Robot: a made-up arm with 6 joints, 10 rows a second.
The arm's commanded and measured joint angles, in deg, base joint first. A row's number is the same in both.
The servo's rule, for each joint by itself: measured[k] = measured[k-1] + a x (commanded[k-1-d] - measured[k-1]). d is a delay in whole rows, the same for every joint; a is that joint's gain. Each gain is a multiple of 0.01, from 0.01 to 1. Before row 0 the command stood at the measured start. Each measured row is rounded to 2 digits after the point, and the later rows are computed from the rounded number. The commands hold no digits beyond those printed.
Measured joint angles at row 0:
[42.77 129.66 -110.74 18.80 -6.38 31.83]
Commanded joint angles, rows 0 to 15:
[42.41 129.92 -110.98 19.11 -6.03 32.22]
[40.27 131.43 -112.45 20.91 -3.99 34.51]
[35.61 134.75 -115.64 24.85 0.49 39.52]
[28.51 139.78 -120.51 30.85 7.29 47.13]
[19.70 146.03 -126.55 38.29 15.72 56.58]
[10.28 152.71 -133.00 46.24 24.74 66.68]
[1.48 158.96 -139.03 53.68 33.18 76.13]
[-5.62 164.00 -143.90 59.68 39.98 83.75]
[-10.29 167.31 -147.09 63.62 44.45 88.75]
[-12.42 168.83 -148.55 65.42 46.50 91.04]
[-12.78 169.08 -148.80 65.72 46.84 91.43]
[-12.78 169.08 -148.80 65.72 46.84 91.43]
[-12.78 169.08 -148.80 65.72 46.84 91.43]
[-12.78 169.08 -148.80 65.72 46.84 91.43]
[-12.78 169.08 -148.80 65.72 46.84 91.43]
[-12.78 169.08 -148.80 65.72 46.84 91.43]
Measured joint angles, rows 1 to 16:
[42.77 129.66 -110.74 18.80 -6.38 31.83]
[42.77 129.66 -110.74 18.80 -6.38 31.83]
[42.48 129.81 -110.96 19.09 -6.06 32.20]
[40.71 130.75 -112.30 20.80 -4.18 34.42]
[36.63 133.07 -115.31 24.61 0.07 39.32]
[30.13 136.96 -119.99 30.48 6.64 46.82]
[21.79 142.22 -125.89 37.82 14.90 56.19]
[12.58 148.30 -132.29 45.73 23.85 66.26]
[3.70 154.48 -138.36 53.20 32.34 75.74]
[-3.76 160.00 -143.35 59.29 39.29 83.43]
[-8.98 164.24 -146.72 63.36 43.99 88.54]
[-11.73 166.90 -148.37 65.30 46.27 90.94]
[-12.57 168.16 -148.76 65.69 46.79 91.41]
[-12.74 168.69 -148.80 65.72 46.84 91.43]
[-12.77 168.92 -148.80 65.72 46.84 91.43]
[-12.78 169.01 -148.80 65.72 46.84 91.43]
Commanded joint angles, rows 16 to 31:
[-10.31 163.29 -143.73 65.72 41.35 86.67]
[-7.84 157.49 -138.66 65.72 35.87 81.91]
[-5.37 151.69 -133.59 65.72 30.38 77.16]
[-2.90 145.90 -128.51 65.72 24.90 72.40]
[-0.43 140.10 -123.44 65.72 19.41 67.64]
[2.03 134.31 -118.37 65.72 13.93 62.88]
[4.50 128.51 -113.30 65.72 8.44 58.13]
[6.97 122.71 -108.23 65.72 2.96 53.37]
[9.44 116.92 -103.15 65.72 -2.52 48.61]
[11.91 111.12 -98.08 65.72 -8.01 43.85]
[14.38 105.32 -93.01 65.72 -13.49 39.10]
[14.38 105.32 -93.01 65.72 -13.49 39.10]
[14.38 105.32 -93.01 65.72 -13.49 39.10]
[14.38 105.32 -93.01 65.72 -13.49 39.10]
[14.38 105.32 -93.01 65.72 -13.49 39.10]
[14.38 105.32 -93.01 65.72 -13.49 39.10]
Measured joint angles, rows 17 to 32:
[-12.78 169.05 -148.80 65.72 46.84 91.43]
[-12.78 169.07 -148.80 65.72 46.84 91.43]
[-10.80 165.72 -144.24 65.72 41.84 86.86]
[-8.43 160.95 -139.22 65.72 36.41 82.11]
[-5.98 155.58 -134.15 65.72 30.92 77.36]
[-3.52 149.97 -129.07 65.72 25.44 72.60]
[-1.05 144.25 -124.00 65.72 19.95 67.84]
[1.41 138.48 -118.93 65.72 14.47 63.08]
[3.88 132.70 -113.86 65.72 8.98 58.33]
[6.35 126.91 -108.79 65.72 3.50 53.57]
[8.82 121.12 -103.71 65.72 -1.98 48.81]
[11.29 115.32 -98.64 65.72 -7.47 44.05]
[13.76 109.52 -93.57 65.72 -12.95 39.30]
[14.26 107.08 -93.07 65.72 -13.44 39.11]
[14.36 106.06 -93.02 65.72 -13.49 39.10]
[14.38 105.63 -93.01 65.72 -13.49 39.10]

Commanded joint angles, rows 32 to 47:
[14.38 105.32 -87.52 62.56 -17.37 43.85]
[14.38 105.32 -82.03 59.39 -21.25 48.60]
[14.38 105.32 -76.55 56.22 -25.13 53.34]
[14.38 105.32 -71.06 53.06 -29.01 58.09]
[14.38 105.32 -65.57 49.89 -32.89 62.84]
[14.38 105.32 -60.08 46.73 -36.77 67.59]
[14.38 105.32 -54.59 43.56 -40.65 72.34]
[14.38 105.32 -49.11 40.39 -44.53 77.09]
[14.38 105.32 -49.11 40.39 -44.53 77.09]
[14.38 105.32 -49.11 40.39 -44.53 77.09]
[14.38 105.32 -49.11 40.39 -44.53 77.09]
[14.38 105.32 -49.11 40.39 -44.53 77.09]
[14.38 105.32 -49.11 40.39 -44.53 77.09]
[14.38 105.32 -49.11 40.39 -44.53 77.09]
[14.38 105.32 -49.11 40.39 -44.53 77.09]
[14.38 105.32 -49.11 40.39 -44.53 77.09]
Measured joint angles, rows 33 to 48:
[14.38 105.45 -93.01 65.72 -13.49 39.10]
[14.38 105.37 -93.01 65.72 -13.49 39.10]
[14.38 105.34 -88.07 62.75 -17.02 43.66]
[14.38 105.33 -82.63 59.59 -20.87 48.40]
[14.38 105.32 -77.16 56.42 -24.75 53.14]
[14.38 105.32 -71.67 53.26 -28.63 57.89]
[14.38 105.32 -66.18 50.09 -32.51 62.64]
[14.38 105.32 -60.69 46.93 -36.39 67.39]
[14.38 105.32 -55.20 43.76 -40.27 72.14]
[14.38 105.32 -49.72 40.59 -44.15 76.89]
[14.38 105.32 -49.17 40.40 -44.50 77.08]
[14.38 105.32 -49.12 40.39 -44.53 77.09]
[14.38 105.32 -49.11 40.39 -44.53 77.09]
[14.38 105.32 -49.11 40.39 -44.53 77.09]
[14.38 105.32 -49.11 40.39 -44.53 77.09]
[14.38 105.32 -49.11 40.39 -44.53 77.09]

